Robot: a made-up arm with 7 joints. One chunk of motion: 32 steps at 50 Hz.
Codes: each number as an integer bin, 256 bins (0 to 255) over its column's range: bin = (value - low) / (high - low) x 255, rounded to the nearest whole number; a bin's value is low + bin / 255 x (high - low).
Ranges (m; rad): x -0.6..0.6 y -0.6..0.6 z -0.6..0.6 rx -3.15..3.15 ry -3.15..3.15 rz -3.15..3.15
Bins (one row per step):
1: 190 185 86 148 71 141
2: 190 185 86 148 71 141
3: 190 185 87 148 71 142
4: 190 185 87 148 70 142
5: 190 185 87 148 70 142
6: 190 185 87 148 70 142
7: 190 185 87 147 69 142
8: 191 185 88 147 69 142
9: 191 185 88 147 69 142
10: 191 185 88 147 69 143
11: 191 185 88 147 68 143
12: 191 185 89 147 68 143
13: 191 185 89 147 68 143
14: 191 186 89 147 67 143
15: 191 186 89 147 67 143
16: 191 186 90 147 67 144
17: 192 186 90 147 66 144
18: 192 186 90 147 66 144
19: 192 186 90 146 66 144
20: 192 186 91 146 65 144
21: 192 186 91 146 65 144
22: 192 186 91 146 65 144
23: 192 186 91 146 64 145
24: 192 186 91 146 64 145
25: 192 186 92 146 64 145
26: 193 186 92 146 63 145
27: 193 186 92 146 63 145
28: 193 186 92 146 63 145
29: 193 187 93 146 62 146
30: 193 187 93 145 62 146
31: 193 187 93 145 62 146
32: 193 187 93 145 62 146
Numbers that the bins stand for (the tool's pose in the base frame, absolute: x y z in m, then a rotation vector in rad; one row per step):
1: 0.2941 0.2706 -0.1953 0.5065 -1.3959 0.3335
2: 0.2941 0.2706 -0.1953 0.5065 -1.3959 0.3335
3: 0.2941 0.2706 -0.1906 0.5065 -1.3959 0.3582
4: 0.2941 0.2706 -0.1906 0.5065 -1.4206 0.3582
5: 0.2941 0.2706 -0.1906 0.5065 -1.4206 0.3582
6: 0.2941 0.2706 -0.1906 0.5065 -1.4206 0.3582
7: 0.2941 0.2706 -0.1906 0.4818 -1.4453 0.3582
8: 0.2988 0.2706 -0.1859 0.4818 -1.4453 0.3582
9: 0.2988 0.2706 -0.1859 0.4818 -1.4453 0.3582
10: 0.2988 0.2706 -0.1859 0.4818 -1.4453 0.3829
11: 0.2988 0.2706 -0.1859 0.4818 -1.4700 0.3829
12: 0.2988 0.2706 -0.1812 0.4818 -1.4700 0.3829
13: 0.2988 0.2706 -0.1812 0.4818 -1.4700 0.3829
14: 0.2988 0.2753 -0.1812 0.4818 -1.4947 0.3829
15: 0.2988 0.2753 -0.1812 0.4818 -1.4947 0.3829
16: 0.2988 0.2753 -0.1765 0.4818 -1.4947 0.4076
17: 0.3035 0.2753 -0.1765 0.4818 -1.5194 0.4076
18: 0.3035 0.2753 -0.1765 0.4818 -1.5194 0.4076
19: 0.3035 0.2753 -0.1765 0.4571 -1.5194 0.4076
20: 0.3035 0.2753 -0.1718 0.4571 -1.5441 0.4076
21: 0.3035 0.2753 -0.1718 0.4571 -1.5441 0.4076
22: 0.3035 0.2753 -0.1718 0.4571 -1.5441 0.4076
23: 0.3035 0.2753 -0.1718 0.4571 -1.5688 0.4324
24: 0.3035 0.2753 -0.1718 0.4571 -1.5688 0.4324
25: 0.3035 0.2753 -0.1671 0.4571 -1.5688 0.4324
26: 0.3082 0.2753 -0.1671 0.4571 -1.5935 0.4324
27: 0.3082 0.2753 -0.1671 0.4571 -1.5935 0.4324
28: 0.3082 0.2753 -0.1671 0.4571 -1.5935 0.4324
29: 0.3082 0.2800 -0.1624 0.4571 -1.6182 0.4571
30: 0.3082 0.2800 -0.1624 0.4324 -1.6182 0.4571
31: 0.3082 0.2800 -0.1624 0.4324 -1.6182 0.4571
32: 0.3082 0.2800 -0.1624 0.4324 -1.6182 0.4571

